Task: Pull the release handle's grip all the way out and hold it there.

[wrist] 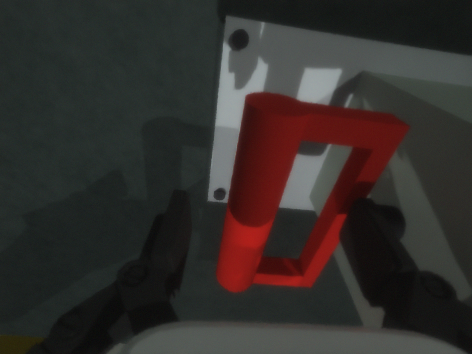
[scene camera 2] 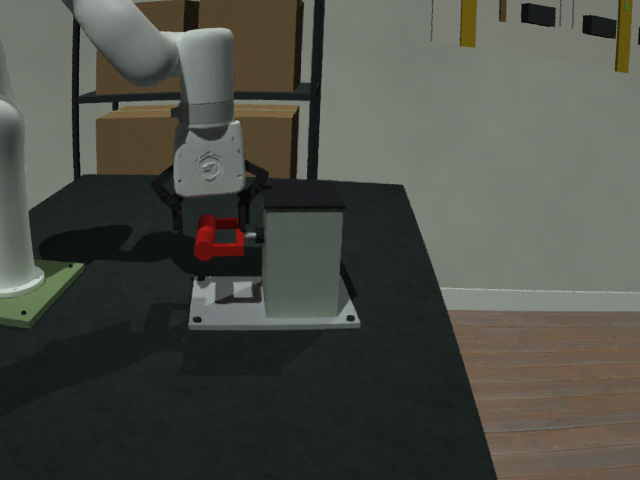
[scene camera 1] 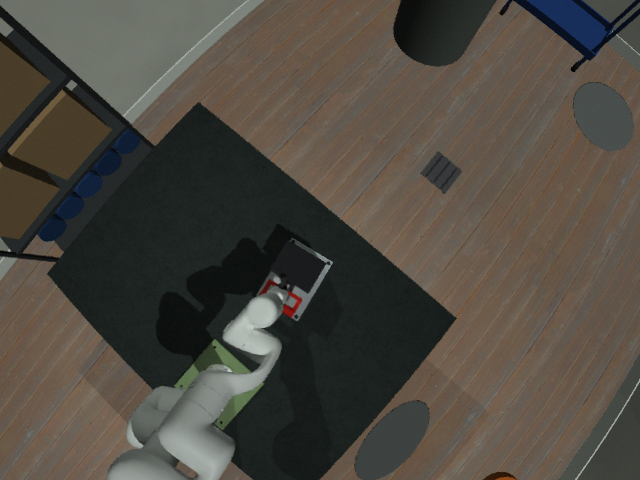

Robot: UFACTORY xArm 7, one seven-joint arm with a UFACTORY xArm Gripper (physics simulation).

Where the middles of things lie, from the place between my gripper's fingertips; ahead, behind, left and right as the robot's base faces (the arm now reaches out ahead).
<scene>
My gripper is now 9 cm short of the base plate [scene camera 2: 218, 302] and 11 cm above it.
</scene>
